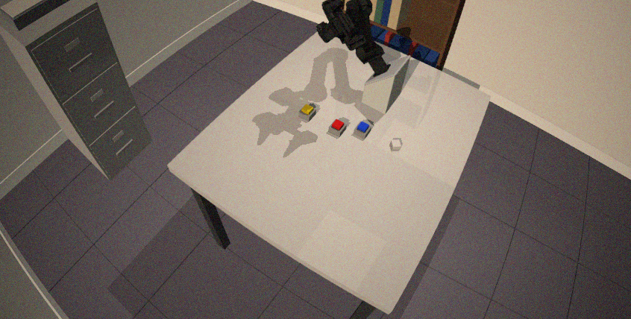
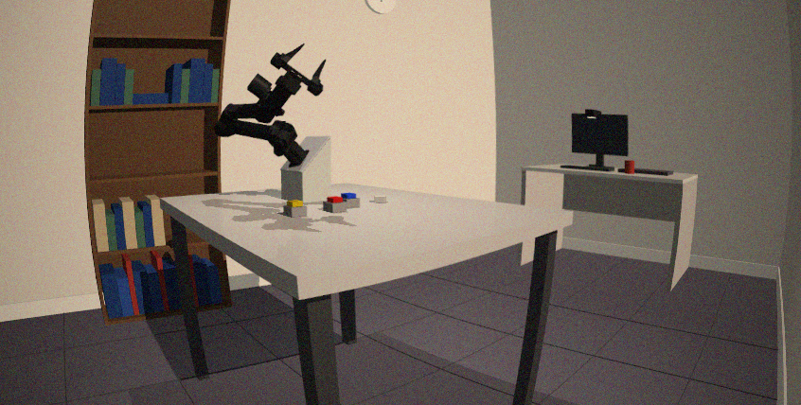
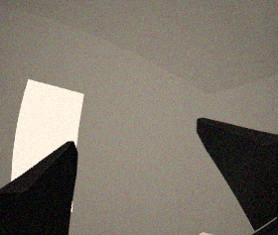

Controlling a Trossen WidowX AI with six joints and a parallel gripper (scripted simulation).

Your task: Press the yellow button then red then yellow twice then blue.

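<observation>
The yellow button lies 4 cm ahead of my gripper tip, 9 cm to the right of it and 42 cm below it. Also, from my gripper tip: red button (6 cm ahead, 4 cm to the left, 42 cm below); small white block (3 cm ahead, 26 cm to the left, 45 cm below); blue button (2 cm ahead, 12 cm to the left, 42 cm below).
</observation>
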